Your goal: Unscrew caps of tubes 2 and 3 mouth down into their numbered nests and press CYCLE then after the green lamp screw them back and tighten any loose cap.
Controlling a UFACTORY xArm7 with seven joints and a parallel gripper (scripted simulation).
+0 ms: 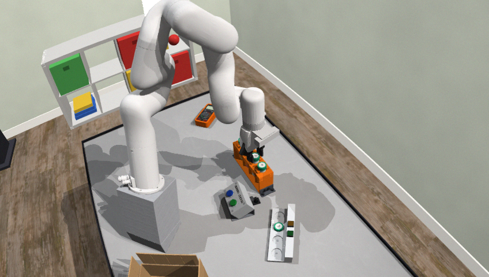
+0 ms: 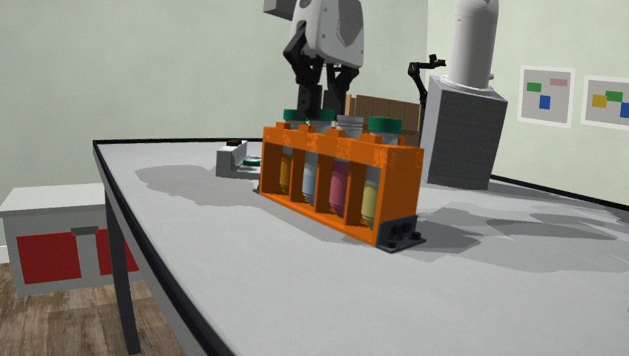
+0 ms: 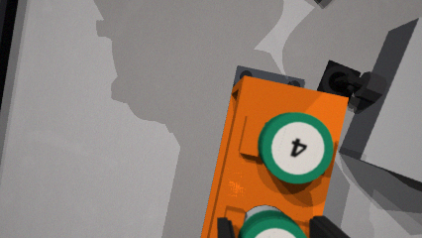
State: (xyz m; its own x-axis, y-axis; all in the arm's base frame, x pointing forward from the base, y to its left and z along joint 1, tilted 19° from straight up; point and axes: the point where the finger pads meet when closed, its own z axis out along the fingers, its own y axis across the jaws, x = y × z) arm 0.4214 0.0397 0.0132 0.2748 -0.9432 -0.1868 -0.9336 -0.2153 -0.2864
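My hand is 1 cm above the cap 3. From my hand the other things lie so: cap 4 (5 cm to the right, 2 cm below); tube 3 threaded neck (2 cm below); cap 1 (1 cm behind, 10 cm to the left, 2 cm below).
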